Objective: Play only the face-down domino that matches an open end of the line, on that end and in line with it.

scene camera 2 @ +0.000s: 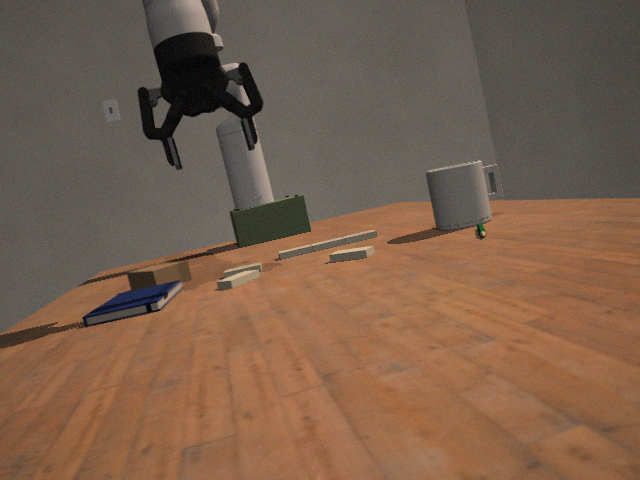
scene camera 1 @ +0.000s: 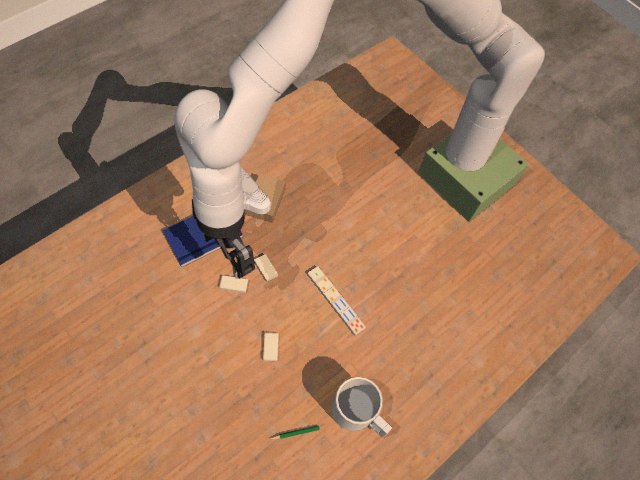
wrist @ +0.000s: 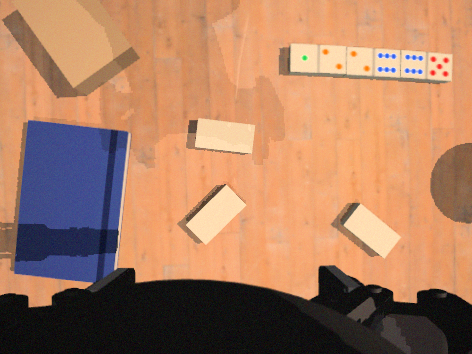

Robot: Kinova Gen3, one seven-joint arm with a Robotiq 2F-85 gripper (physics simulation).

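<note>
Scene camera 1: my gripper. Wrist view: gripper as well. Also seen: grey mug, tan box.
</note>
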